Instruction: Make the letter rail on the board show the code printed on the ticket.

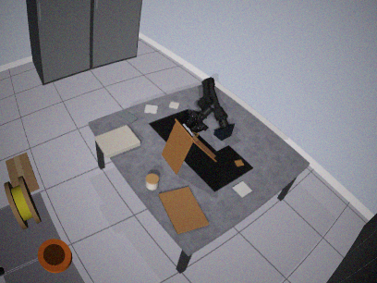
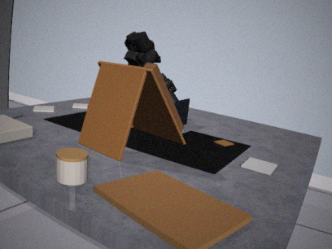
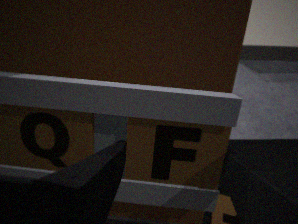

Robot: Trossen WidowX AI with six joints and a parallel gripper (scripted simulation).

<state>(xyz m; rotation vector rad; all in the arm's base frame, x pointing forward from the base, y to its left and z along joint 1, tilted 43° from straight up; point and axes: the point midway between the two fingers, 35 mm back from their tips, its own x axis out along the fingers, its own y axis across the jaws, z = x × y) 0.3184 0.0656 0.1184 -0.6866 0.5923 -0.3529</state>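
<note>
Right now my gripper tip is 9 cm to the right of the white ticket, 8 cm above it and 5 cm past it. Also, from my gripper tip: lidded jar: 39 cm ahead, 17 cm to the left, 14 cm below; then black mat: 17 cm below, 15 cm behind, 4 cm to the left; then cream block: 40 cm ahead, 28 cm to the right, 16 cm below.
</note>
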